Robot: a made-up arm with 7 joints. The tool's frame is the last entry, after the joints.
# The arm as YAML. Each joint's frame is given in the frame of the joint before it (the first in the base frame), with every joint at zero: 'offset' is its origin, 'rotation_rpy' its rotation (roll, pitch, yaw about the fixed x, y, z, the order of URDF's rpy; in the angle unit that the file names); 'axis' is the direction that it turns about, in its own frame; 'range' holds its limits. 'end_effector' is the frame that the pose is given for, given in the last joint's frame.
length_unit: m
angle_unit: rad
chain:
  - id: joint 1
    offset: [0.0, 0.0, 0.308]
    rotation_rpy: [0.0, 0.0, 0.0]
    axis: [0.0, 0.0, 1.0]
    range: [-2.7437, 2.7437]
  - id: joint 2
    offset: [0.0, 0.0, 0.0]
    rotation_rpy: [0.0, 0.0, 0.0]
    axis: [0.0, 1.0, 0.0]
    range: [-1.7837, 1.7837]
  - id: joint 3
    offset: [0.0, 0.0, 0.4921]
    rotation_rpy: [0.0, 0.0, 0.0]
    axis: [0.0, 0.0, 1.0]
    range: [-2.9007, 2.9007]
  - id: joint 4
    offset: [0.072, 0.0, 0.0]
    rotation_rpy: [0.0, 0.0, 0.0]
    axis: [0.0, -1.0, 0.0]
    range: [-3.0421, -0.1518]
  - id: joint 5
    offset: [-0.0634, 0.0, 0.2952]
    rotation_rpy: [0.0, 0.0, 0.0]
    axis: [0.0, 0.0, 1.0]
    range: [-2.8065, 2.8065]
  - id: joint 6
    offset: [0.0, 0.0, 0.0]
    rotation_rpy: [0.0, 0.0, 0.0]
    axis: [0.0, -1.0, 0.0]
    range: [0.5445, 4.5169]
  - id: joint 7
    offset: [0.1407, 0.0, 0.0]
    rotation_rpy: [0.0, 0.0, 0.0]
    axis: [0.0, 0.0, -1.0]
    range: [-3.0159, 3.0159]
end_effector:
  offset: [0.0, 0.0, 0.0]
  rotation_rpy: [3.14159, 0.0, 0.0]
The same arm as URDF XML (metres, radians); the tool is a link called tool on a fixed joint. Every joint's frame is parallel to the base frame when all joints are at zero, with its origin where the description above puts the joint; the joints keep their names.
<robot name="arm">
  <joint name="joint 1" type="revolute">
    <parent link="base_link"/>
    <child link="link1"/>
    <origin xyz="0 0 0.308" rpy="0 0 0"/>
    <axis xyz="0 0 1"/>
    <limit lower="-2.7437" upper="2.7437"/>
  </joint>
  <joint name="joint 2" type="revolute">
    <parent link="link1"/>
    <child link="link2"/>
    <origin xyz="0 0 0" rpy="0 0 0"/>
    <axis xyz="0 1 0"/>
    <limit lower="-1.7837" upper="1.7837"/>
  </joint>
  <joint name="joint 3" type="revolute">
    <parent link="link2"/>
    <child link="link3"/>
    <origin xyz="0 0 0.4921" rpy="0 0 0"/>
    <axis xyz="0 0 1"/>
    <limit lower="-2.9007" upper="2.9007"/>
  </joint>
  <joint name="joint 4" type="revolute">
    <parent link="link3"/>
    <child link="link4"/>
    <origin xyz="0.072 0 0" rpy="0 0 0"/>
    <axis xyz="0 -1 0"/>
    <limit lower="-3.0421" upper="-0.1518"/>
  </joint>
  <joint name="joint 5" type="revolute">
    <parent link="link4"/>
    <child link="link5"/>
    <origin xyz="-0.0634 0 0.2952" rpy="0 0 0"/>
    <axis xyz="0 0 1"/>
    <limit lower="-2.8065" upper="2.8065"/>
  </joint>
  <joint name="joint 6" type="revolute">
    <parent link="link5"/>
    <child link="link6"/>
    <origin xyz="0 0 0" rpy="0 0 0"/>
    <axis xyz="0 -1 0"/>
    <limit lower="0.5445" upper="4.5169"/>
  </joint>
  <joint name="joint 7" type="revolute">
    <parent link="link6"/>
    <child link="link7"/>
    <origin xyz="0.1407 0 0" rpy="0 0 0"/>
    <axis xyz="0 0 -1"/>
    <limit lower="-3.0159" upper="3.0159"/>
  </joint>
  <joint name="tool_joint" type="fixed">
    <parent link="link7"/>
    <child link="tool"/>
    <origin xyz="0 0 0" rpy="3.1416 0 0"/>
  </joint>
  <link name="base_link"/>
  <link name="link1"/>
  <link name="link2"/>
  <link name="link3"/>
  <link name="link4"/>
  <link name="link5"/>
  <link name="link6"/>
  <link name="link7"/>
  <link name="tool"/>
</robot>

